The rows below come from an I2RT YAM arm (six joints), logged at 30 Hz.
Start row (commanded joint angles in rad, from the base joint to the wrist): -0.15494 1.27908 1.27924 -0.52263 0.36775 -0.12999
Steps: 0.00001 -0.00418 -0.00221 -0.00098 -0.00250 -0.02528; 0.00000 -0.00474 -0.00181 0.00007 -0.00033 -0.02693; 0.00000 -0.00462 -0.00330 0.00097 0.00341 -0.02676; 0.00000 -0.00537 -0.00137 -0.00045 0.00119 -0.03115; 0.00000 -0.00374 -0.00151 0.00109 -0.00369 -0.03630; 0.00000 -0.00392 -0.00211 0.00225 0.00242 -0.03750; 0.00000 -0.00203 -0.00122 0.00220 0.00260 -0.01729; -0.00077 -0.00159 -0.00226 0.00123 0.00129 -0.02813; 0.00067 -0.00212 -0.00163 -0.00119 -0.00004 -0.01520; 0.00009 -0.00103 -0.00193 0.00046 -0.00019 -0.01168; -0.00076 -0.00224 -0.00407 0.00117 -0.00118 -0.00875
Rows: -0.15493 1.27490 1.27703 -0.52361 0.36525 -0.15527; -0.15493 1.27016 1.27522 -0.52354 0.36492 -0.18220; -0.15493 1.26554 1.27192 -0.52257 0.36833 -0.20896; -0.15493 1.26017 1.27055 -0.52302 0.36952 -0.24011; -0.15493 1.25643 1.26904 -0.52193 0.36583 -0.27641; -0.15493 1.25251 1.26693 -0.51968 0.36825 -0.31391; -0.15493 1.25048 1.26571 -0.51748 0.37085 -0.33120; -0.15570 1.24889 1.26345 -0.51625 0.37214 -0.35933; -0.15503 1.24677 1.26182 -0.51744 0.37210 -0.37453; -0.15494 1.24574 1.25989 -0.51698 0.37191 -0.38621; -0.15570 1.24350 1.25582 -0.51581 0.37073 -0.39496
